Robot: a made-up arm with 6 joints.
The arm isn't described. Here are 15 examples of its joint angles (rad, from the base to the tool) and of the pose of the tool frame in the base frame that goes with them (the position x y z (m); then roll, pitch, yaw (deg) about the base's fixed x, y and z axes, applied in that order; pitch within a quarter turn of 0, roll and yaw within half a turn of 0).
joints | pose
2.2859 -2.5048 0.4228 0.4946 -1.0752 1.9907 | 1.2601 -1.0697 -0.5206 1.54 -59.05 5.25
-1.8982 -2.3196 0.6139 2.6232 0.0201 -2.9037 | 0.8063 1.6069 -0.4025 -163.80 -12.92 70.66
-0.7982 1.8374 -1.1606 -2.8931 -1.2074 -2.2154 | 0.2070 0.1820 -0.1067 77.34 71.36 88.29
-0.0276 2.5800 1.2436 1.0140 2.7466 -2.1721 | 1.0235 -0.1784 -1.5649 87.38 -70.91 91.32
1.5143 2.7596 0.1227 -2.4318 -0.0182 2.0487 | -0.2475 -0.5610 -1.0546 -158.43 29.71 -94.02
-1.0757 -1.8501 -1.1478 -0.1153 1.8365 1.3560 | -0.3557 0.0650 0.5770 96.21 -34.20 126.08
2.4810 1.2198 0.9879 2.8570 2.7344 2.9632 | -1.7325 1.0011 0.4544 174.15 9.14 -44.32
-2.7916 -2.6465 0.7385 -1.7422 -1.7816 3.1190 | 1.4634 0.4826 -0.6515 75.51 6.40 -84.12
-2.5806 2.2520 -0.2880 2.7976 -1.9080 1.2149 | 0.1032 -0.2509 -1.0642 91.02 33.04 -170.17
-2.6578 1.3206 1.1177 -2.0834 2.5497 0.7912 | -1.6630 -1.0312 0.0614 13.76 5.78 56.98
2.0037 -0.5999 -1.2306 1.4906 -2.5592 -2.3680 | -0.1395 0.3560 0.7519 20.50 -27.19 -27.15
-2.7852 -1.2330 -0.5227 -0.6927 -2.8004 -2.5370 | 0.0320 0.2451 1.1098 -90.23 54.07 -0.93
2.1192 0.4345 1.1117 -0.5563 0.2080 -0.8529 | -0.4814 1.2506 1.7111 87.32 -48.57 111.94
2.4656 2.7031 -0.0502 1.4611 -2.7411 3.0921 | 0.3108 -0.2094 -1.3490 -83.79 -22.84 116.40
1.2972 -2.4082 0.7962 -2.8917 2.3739 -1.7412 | -0.7268 -1.5714 -0.5301 -59.51 -45.79 60.07
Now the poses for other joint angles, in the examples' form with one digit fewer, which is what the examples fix.
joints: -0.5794 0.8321 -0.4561 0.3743 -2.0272 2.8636
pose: 0.824 -0.855 0.021 21.9 -11.0 166.3
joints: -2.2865 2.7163 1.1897 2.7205 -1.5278 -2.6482
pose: -0.195 -0.619 -1.710 -27.2 0.2 -155.1
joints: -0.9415 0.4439 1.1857 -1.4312 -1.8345 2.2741
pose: 0.781 -1.140 1.666 -80.9 16.0 42.1
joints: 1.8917 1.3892 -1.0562 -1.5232 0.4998 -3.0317
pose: -0.014 0.085 0.010 103.5 35.5 -35.6
